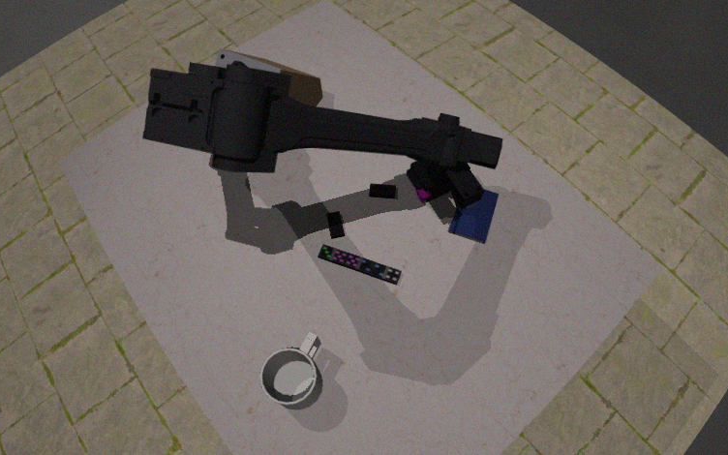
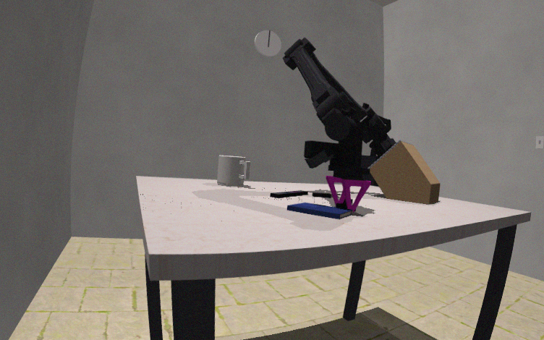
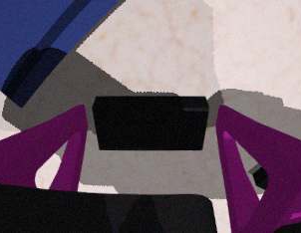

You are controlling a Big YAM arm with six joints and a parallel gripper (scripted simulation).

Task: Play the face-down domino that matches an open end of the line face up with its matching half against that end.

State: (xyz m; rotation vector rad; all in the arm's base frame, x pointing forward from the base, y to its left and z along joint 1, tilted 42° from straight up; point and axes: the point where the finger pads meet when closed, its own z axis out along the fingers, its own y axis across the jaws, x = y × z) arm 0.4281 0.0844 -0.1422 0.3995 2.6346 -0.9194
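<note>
The domino lies right at my hand. Round my hand: blue book: 9 cm ahead, 1 cm to the left; then mug: 47 cm to the right, 6 cm ahead, 3 cm above.
</note>
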